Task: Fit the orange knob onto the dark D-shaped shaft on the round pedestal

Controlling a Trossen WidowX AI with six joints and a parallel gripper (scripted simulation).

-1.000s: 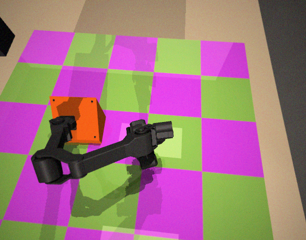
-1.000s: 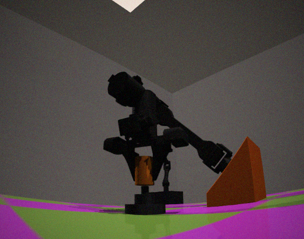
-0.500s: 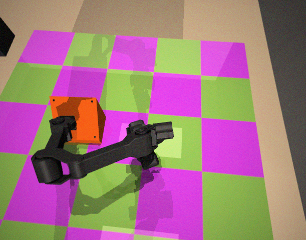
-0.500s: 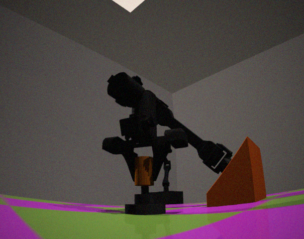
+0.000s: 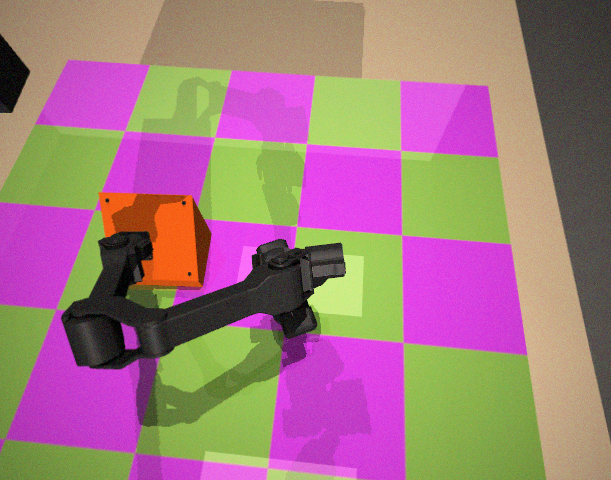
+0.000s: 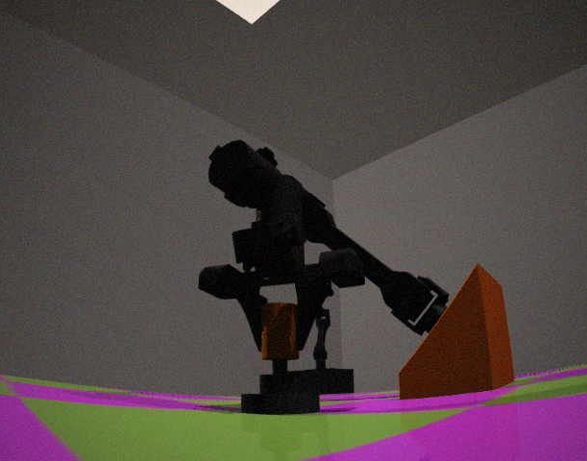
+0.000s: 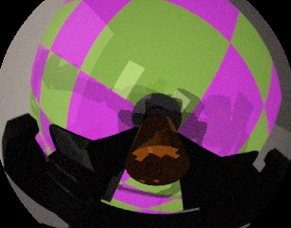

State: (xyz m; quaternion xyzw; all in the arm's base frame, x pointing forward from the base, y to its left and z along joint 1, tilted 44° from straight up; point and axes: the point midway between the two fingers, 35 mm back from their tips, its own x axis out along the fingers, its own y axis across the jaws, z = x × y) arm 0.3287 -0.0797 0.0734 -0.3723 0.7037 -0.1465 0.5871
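Right now my gripper tip is 20 mm below the orange knob. From my gripper tip the other things lie so: dark round pedestal 40 mm below.
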